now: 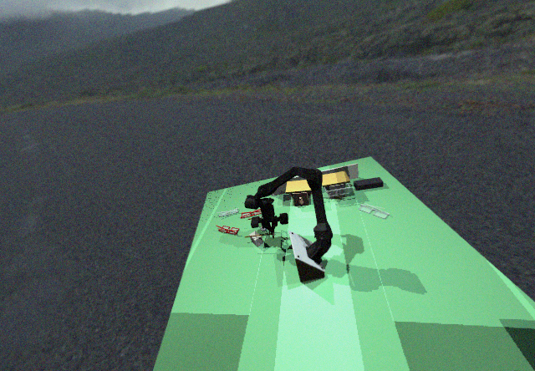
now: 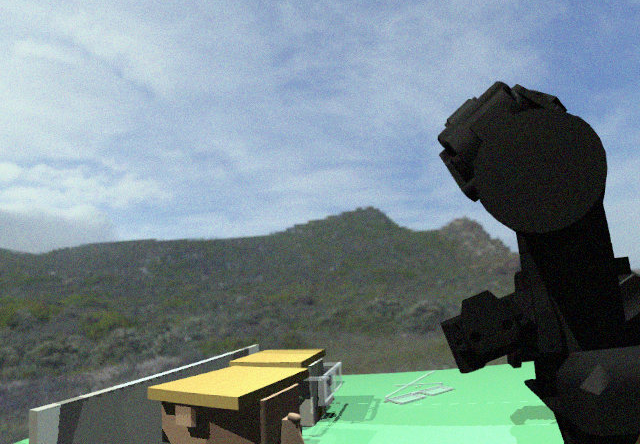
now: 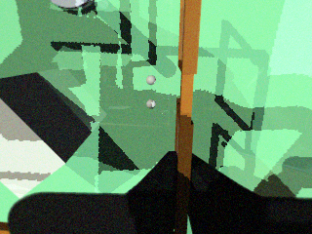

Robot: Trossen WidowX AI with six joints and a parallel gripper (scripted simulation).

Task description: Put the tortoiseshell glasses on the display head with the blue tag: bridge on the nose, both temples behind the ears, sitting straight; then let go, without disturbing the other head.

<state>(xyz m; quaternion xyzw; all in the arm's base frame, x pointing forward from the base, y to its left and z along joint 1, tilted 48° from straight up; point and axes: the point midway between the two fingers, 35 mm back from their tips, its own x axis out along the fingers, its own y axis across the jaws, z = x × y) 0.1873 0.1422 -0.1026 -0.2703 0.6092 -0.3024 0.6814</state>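
Right now my gripper tip is 10 cm to the right of the white cube, 3 cm above it and 1 cm short of it. From my gripper tip the other things lie so: small post (11 cm ahead, 6 cm to the left, 4 cm below); black case (62 cm to the right, 32 cm ahead, 4 cm below); low grey wall (43 cm ahead, 30 cm to the right).
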